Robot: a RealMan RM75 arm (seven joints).
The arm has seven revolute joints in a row. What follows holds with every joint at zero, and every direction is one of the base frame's. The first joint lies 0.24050 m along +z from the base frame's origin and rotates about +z. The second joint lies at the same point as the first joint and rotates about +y. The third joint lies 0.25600 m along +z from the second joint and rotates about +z. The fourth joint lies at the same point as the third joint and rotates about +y. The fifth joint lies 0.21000 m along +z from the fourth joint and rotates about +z. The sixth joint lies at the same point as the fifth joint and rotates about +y. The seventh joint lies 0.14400 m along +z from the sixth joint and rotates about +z. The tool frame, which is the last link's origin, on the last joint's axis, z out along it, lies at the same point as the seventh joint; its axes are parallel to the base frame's.
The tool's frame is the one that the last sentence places.
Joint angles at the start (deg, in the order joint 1, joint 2, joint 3, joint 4, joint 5, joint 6, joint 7):
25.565 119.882 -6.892 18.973 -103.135 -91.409 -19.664
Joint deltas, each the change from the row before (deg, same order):
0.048 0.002 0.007 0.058 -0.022 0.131 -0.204
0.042 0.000 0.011 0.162 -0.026 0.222 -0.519
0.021 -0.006 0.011 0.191 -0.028 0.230 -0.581
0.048 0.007 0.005 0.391 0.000 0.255 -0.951
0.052 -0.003 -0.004 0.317 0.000 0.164 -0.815
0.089 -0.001 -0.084 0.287 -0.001 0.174 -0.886
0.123 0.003 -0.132 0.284 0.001 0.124 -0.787
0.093 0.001 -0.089 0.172 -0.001 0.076 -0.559
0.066 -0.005 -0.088 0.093 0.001 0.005 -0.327
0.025 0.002 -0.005 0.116 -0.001 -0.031 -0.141
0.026 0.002 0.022 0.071 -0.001 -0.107 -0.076
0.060 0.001 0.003 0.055 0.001 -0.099 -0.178
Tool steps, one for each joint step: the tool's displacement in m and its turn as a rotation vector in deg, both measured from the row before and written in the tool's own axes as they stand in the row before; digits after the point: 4 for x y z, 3 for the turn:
0.0001 0.0003 0.0003 -0.076 0.063 -0.157
0.0002 0.0007 0.0004 -0.095 0.131 -0.372
0.0002 0.0008 0.0003 -0.089 0.150 -0.406
-0.0002 0.0014 0.0006 -0.074 0.113 -0.576
-0.0003 0.0011 0.0006 -0.062 0.043 -0.521
-0.0003 0.0012 0.0007 -0.168 0.020 -0.622
-0.0005 0.0013 0.0008 -0.210 -0.060 -0.527
-0.0003 0.0008 0.0006 -0.147 -0.054 -0.406
-0.0003 0.0004 0.0003 -0.110 -0.076 -0.250
-0.0003 0.0003 0.0002 0.008 -0.075 -0.032
-0.0004 0.0000 0.0002 0.063 -0.133 -0.013
-0.0004 0.0000 0.0004 0.025 -0.152 -0.139

